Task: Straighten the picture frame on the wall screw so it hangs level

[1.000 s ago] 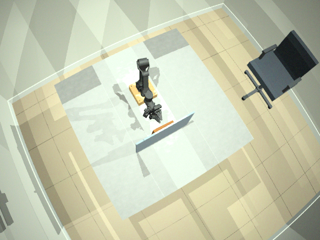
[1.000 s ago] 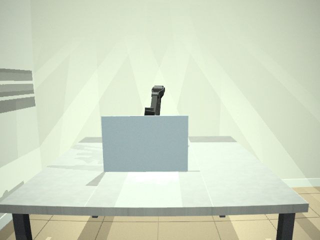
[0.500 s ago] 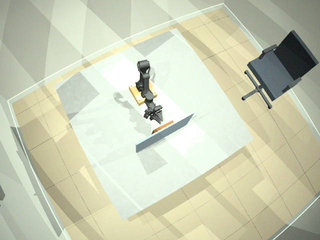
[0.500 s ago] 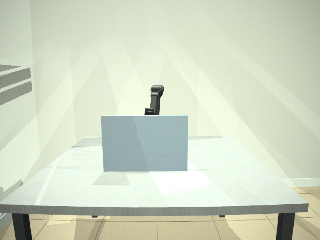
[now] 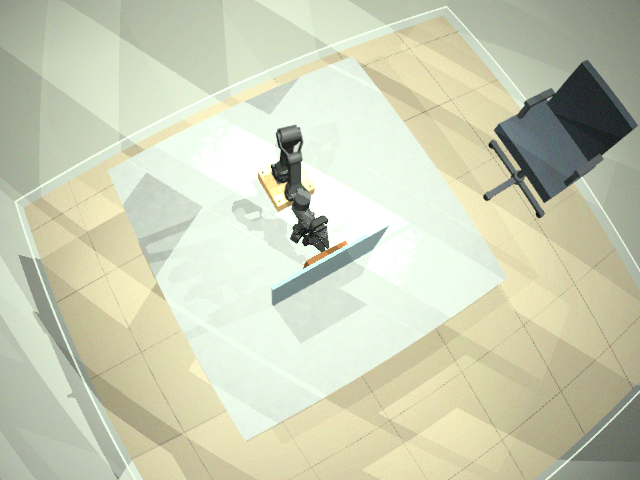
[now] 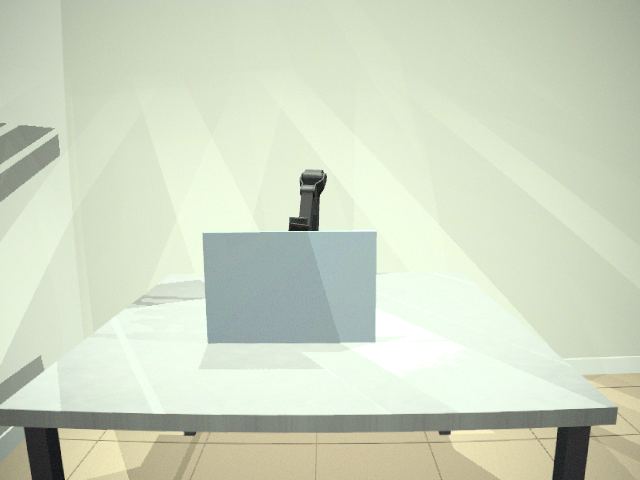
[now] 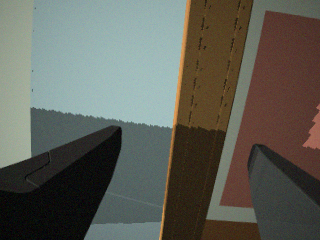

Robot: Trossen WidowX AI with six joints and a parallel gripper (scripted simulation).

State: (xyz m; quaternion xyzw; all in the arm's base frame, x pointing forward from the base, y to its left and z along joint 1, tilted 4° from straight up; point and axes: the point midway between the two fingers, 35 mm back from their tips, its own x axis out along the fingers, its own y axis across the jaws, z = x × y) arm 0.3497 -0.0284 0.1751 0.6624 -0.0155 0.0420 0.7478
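Now: the picture frame 6 cm below my gripper tip, 2 cm ahead of it and 1 cm to the right of it. From my gripper tip the other things lie so: wall panel 7 cm below, 3 cm ahead, 1 cm to the right.
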